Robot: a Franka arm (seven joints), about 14 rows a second.
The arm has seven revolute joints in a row. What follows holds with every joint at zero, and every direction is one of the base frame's. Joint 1 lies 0.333 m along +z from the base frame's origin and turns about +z. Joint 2 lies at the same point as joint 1 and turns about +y. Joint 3 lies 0.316 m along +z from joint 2 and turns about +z. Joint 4 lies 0.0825 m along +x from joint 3 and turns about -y. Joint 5 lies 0.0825 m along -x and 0.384 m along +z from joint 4 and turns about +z. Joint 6 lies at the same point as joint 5 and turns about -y. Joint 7 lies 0.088 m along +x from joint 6 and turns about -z. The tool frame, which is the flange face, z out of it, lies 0.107 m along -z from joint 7; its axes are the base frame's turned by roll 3.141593, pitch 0 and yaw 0 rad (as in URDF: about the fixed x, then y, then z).
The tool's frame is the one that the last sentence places.
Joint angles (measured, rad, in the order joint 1, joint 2, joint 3, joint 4, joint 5, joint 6, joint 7), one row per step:
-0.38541, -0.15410, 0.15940, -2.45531, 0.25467, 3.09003, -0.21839
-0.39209, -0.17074, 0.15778, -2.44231, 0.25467, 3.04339, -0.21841
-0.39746, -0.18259, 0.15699, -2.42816, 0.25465, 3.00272, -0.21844
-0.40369, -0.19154, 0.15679, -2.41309, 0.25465, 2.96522, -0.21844
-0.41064, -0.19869, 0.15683, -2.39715, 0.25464, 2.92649, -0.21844
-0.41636, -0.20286, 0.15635, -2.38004, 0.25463, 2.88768, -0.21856
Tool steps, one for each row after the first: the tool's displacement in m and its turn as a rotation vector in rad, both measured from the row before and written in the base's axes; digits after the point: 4 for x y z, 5 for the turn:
-0.0006, -0.0026, 0.0084, 0.00889, 0.01421, -0.00024
0.0002, -0.0018, 0.0074, 0.00791, 0.01216, 0.00109
0.0005, -0.0021, 0.0068, 0.00742, 0.01110, 0.00039
0.0006, -0.0023, 0.0063, 0.00826, 0.01305, 0.00026
0.0011, -0.0021, 0.0054, 0.00913, 0.01469, 0.00123

